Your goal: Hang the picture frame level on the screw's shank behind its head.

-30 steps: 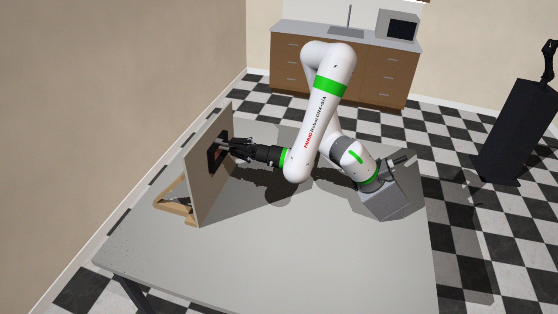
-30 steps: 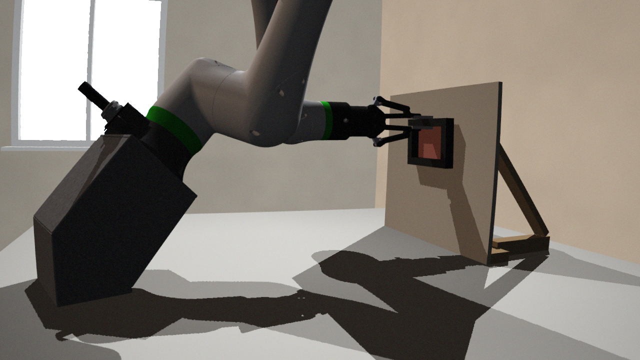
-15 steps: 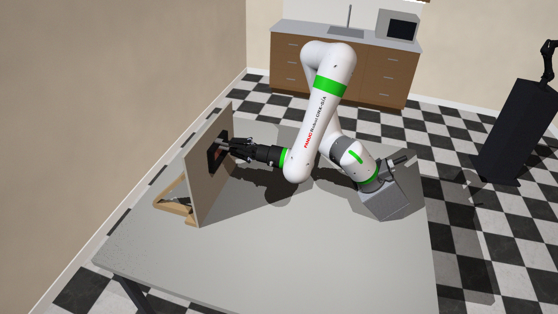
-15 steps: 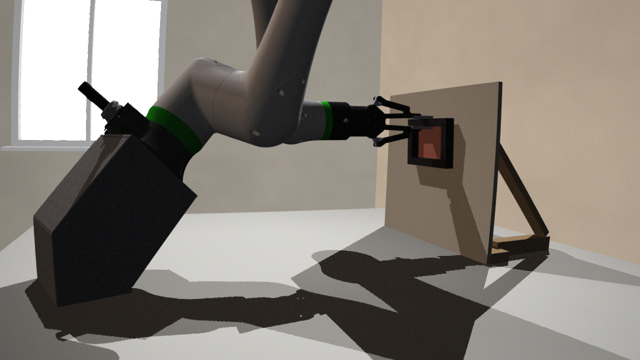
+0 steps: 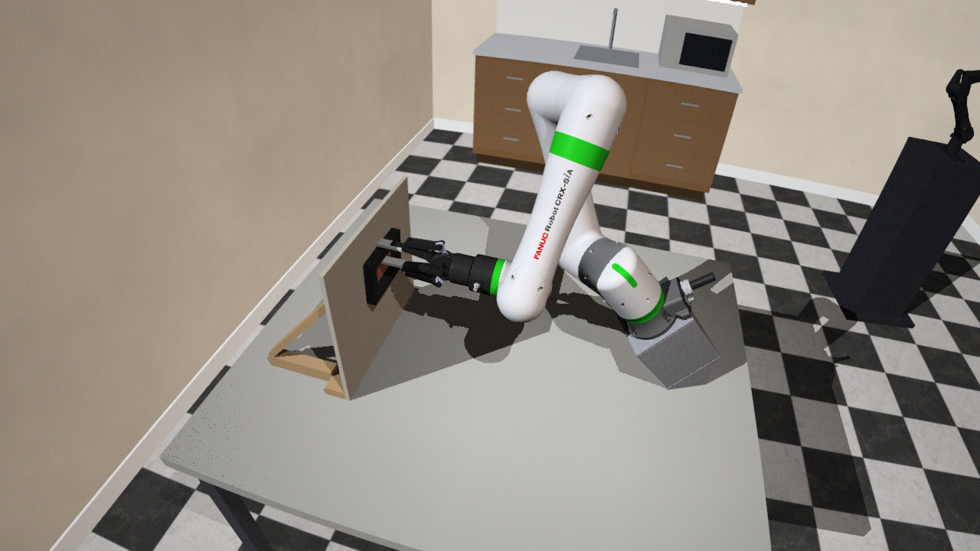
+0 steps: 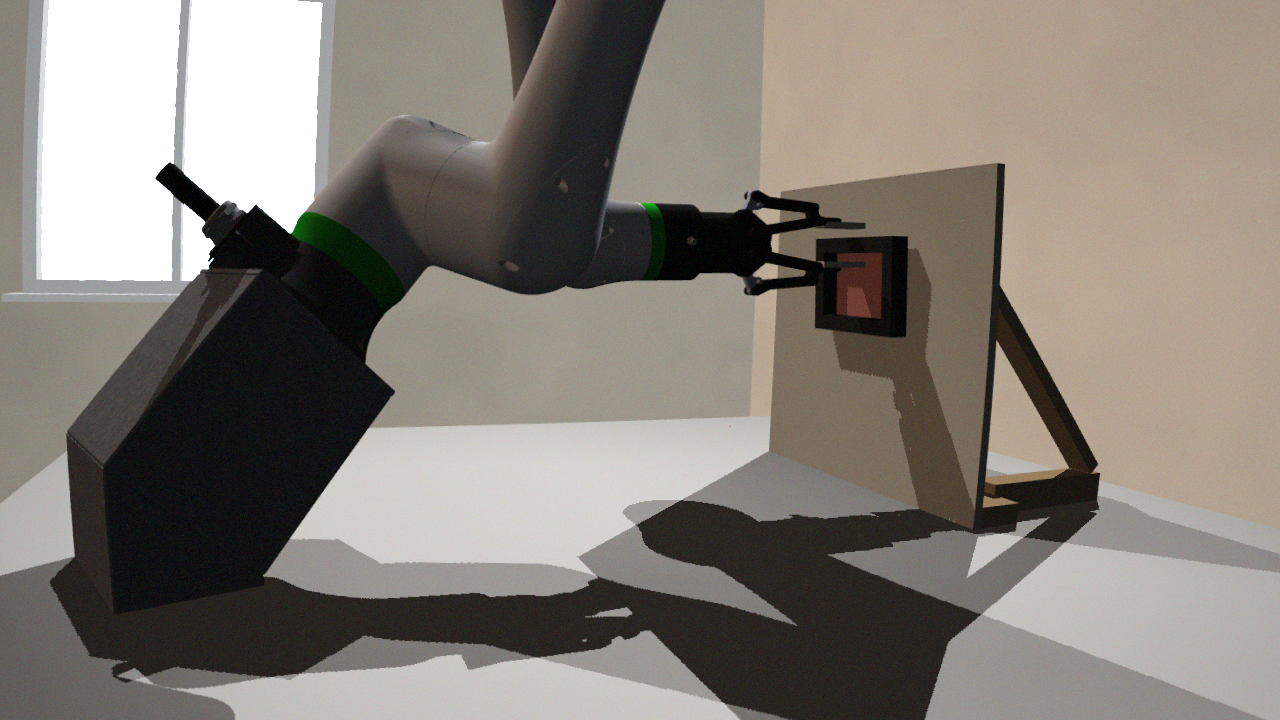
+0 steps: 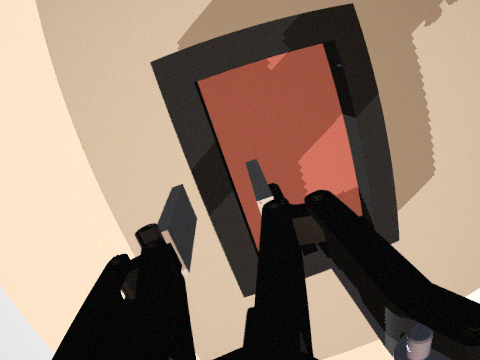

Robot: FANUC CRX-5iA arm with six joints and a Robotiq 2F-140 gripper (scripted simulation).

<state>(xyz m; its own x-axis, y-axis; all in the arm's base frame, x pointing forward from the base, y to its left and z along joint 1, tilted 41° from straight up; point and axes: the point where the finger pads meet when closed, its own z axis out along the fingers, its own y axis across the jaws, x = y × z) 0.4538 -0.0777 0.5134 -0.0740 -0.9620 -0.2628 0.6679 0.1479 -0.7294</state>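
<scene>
Right now my hand is 30 mm short of the black picture frame, 10 mm to the left of it and 50 mm above it. Also, from my hand: tan board 50 mm ahead, 120 mm below.
</scene>
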